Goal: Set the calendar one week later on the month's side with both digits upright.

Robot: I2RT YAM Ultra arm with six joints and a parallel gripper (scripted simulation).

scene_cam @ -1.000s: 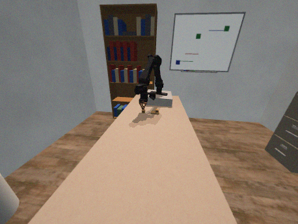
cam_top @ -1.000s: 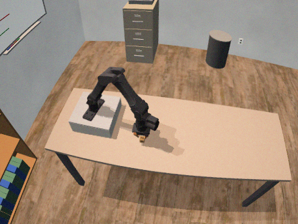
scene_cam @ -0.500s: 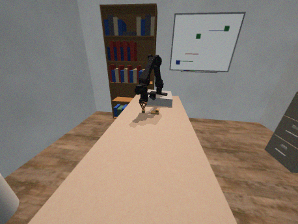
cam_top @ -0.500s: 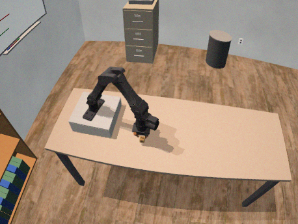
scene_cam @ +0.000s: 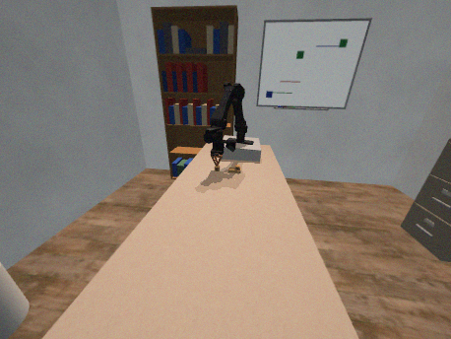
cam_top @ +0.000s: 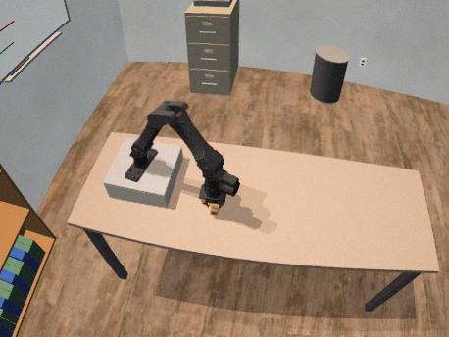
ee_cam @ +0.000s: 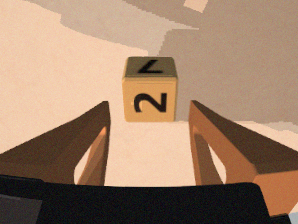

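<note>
Now: the wooden digit cube 120 mm to the left of my hand, 30 mm behind it and 20 mm below it. The rest, counted from my hand: calendar tray: 100 mm to the left, 40 mm below, 20 mm behind.
</note>
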